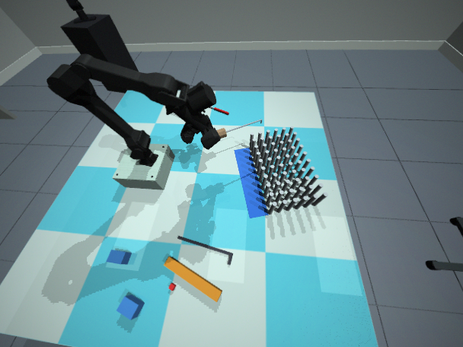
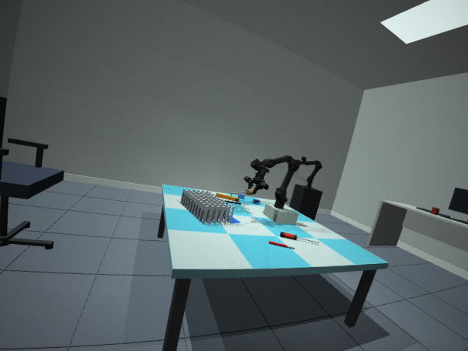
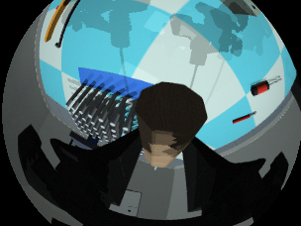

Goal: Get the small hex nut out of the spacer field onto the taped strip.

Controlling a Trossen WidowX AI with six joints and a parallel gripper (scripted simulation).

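The blue taped strip lies 16 cm ahead of my gripper tip, 5 cm to the right of it and 19 cm below it. The rest, counted from my gripper tip: wooden-handled tool (8 cm ahead, 7 cm to the left); then orange flat bar (5 cm ahead, 49 cm to the right, 17 cm below); then small red screwdriver (16 cm behind, 38 cm to the left, 18 cm below).
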